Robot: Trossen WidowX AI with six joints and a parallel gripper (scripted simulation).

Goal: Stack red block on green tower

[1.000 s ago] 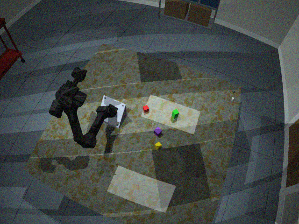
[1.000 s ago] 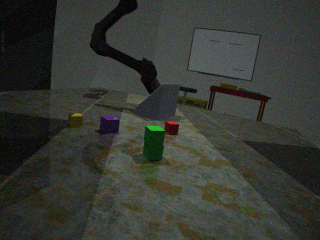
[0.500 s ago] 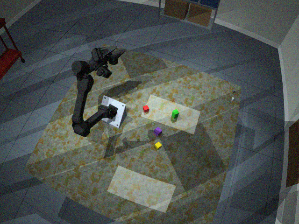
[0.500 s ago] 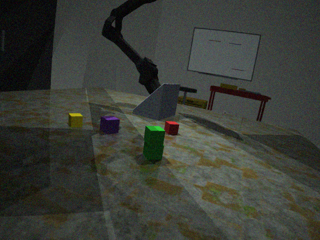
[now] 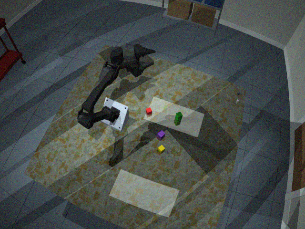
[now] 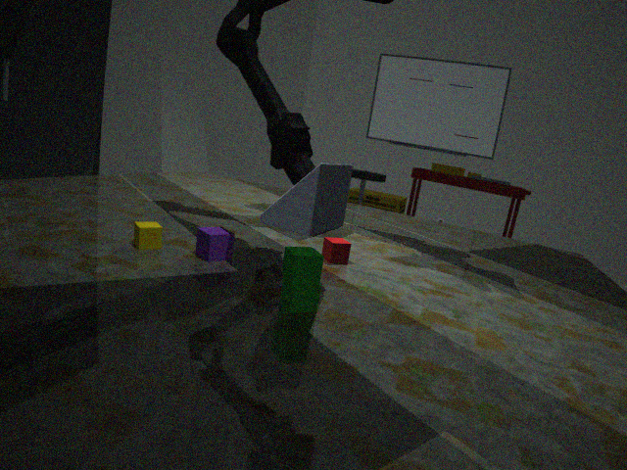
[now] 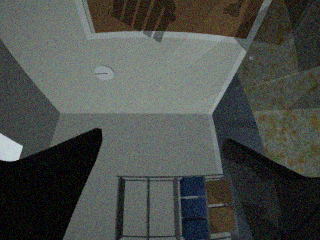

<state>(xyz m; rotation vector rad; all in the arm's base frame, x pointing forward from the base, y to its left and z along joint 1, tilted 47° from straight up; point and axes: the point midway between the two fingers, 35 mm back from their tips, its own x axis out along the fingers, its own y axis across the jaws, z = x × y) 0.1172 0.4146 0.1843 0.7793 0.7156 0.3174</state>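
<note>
Now: gripper tip 490 mm above the red block, 20 mm to the left of it and 10 mm past it. From my gripper tip the other things lie so: purple cube (480 mm below, 140 mm ahead, 130 mm to the right); then green block (460 mm below, 180 mm ahead, 30 mm to the left); then yellow cube (490 mm below, 220 mm to the right, 190 mm ahead).
</note>
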